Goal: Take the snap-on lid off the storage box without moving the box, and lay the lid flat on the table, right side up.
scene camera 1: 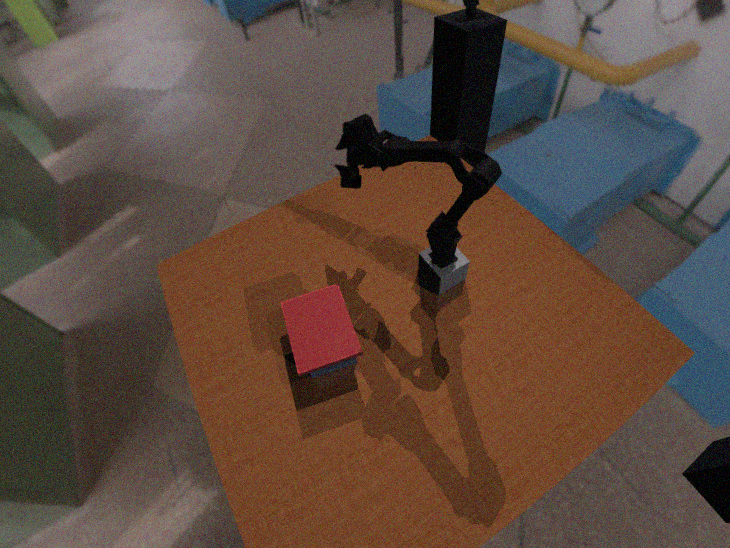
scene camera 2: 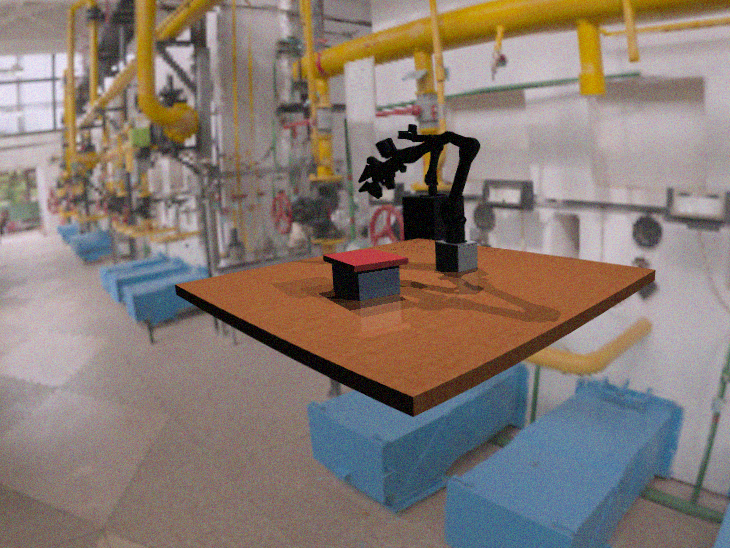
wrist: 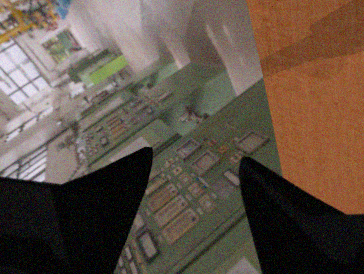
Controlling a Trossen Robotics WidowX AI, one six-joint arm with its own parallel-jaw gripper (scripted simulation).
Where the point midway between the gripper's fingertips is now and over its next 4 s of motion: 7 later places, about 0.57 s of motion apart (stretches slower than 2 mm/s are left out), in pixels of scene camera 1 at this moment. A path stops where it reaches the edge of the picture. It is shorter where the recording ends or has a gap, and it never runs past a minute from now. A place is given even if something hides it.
My gripper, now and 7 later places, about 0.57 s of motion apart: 336,157; 320,226; 352,288; 358,299; 358,307; 352,312; 347,317; 345,318
